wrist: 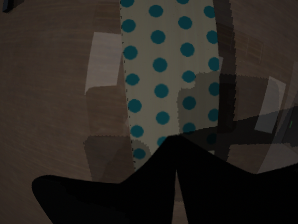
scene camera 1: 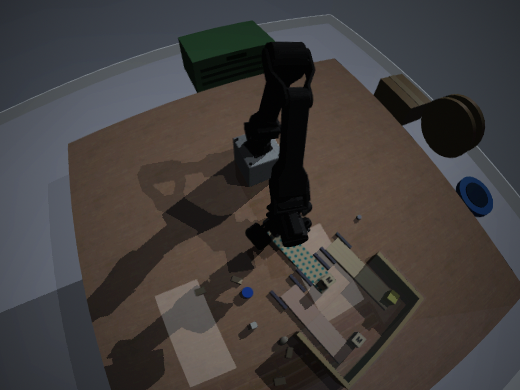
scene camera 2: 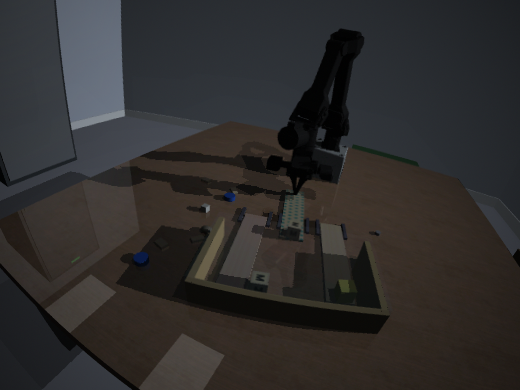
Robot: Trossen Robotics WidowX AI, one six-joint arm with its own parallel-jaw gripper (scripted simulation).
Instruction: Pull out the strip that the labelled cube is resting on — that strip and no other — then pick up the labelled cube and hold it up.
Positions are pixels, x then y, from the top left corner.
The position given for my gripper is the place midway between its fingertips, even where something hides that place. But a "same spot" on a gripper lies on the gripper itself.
my gripper: wrist 174, 142; scene camera 1; scene camera 2
same spot on my gripper: [scene camera 1: 257, 234] = [scene camera 2: 274, 157]
